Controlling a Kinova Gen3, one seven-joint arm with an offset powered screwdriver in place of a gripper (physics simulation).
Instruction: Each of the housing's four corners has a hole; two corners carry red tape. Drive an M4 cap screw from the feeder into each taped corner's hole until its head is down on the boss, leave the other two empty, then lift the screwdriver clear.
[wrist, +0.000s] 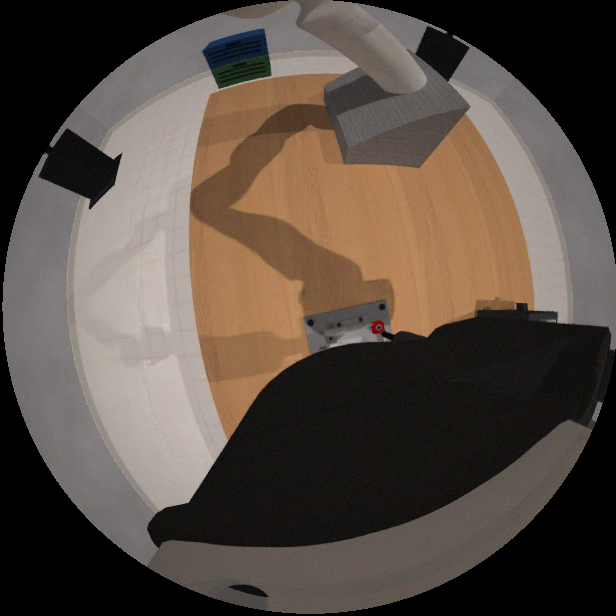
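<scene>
In the wrist view the grey housing (348, 330) lies on the wooden table, its lower half hidden behind the black screwdriver body (402, 436). One red-taped corner (376, 326) shows at its right, with a dark spot in the middle of the tape. The screwdriver bit tip (392, 333) ends just right of that taped corner; contact cannot be told. The other visible top corners are bare grey. The feeder (514, 313) sits partly hidden at the right edge of the table, behind the tool.
The grey arm base block (393, 117) stands at the far end of the table. A blue and green sign (237, 57) lies beyond it. Black boxes (77, 166) (441, 50) sit on the pale floor around the table.
</scene>
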